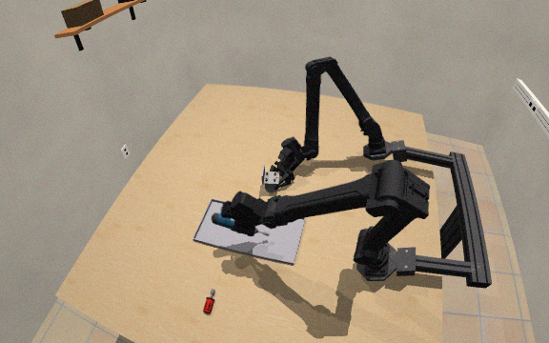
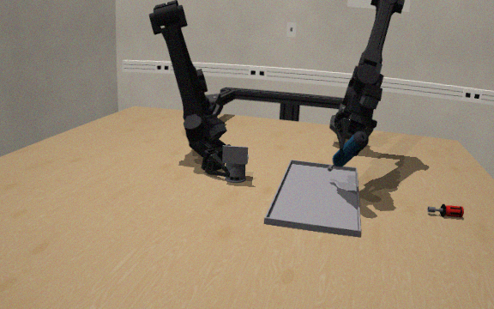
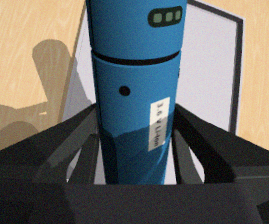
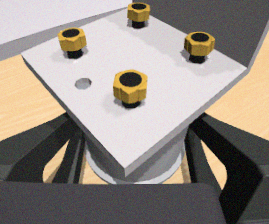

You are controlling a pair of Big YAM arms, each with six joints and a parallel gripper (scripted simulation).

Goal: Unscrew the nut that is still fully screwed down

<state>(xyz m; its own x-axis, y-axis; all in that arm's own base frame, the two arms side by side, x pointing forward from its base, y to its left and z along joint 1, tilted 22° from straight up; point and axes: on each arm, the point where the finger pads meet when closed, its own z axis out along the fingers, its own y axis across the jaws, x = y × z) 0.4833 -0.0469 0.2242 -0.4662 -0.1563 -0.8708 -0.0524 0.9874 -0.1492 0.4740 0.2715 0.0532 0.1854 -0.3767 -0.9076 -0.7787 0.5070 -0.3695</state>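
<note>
The grey bracket is 5 cm above my right hand. Also, from my right hand: shallow grey tray (4 cm ahead, 25 cm to the left, 2 cm below); small red-handled screwdriver (9 cm ahead, 59 cm to the left, 1 cm below).
</note>
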